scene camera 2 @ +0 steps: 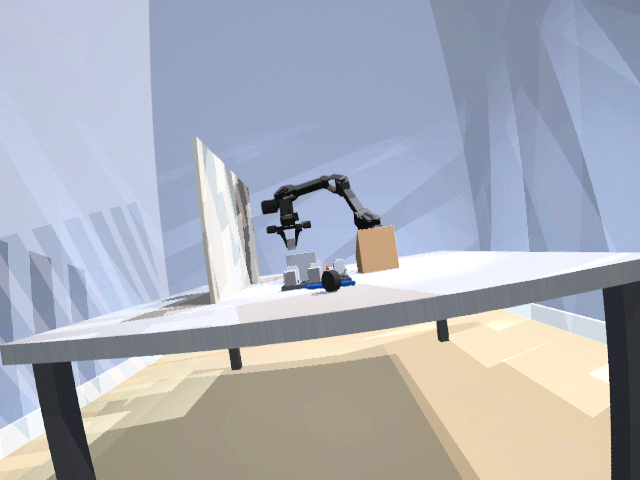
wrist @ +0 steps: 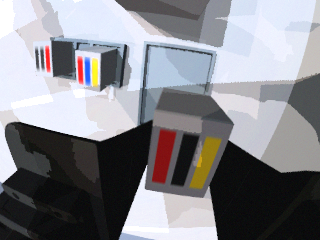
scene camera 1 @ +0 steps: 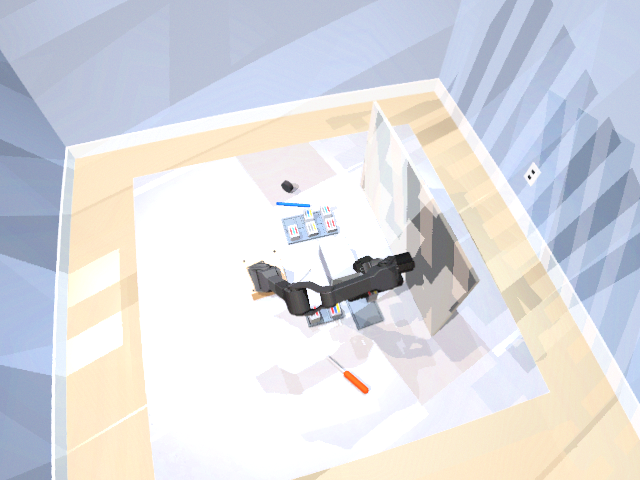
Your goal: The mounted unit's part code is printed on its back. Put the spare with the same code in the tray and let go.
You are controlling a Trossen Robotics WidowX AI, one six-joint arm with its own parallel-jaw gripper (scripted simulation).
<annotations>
same spot on tray: [wrist: 165, 65] = [scene camera 1: 355, 302]
</annotations>
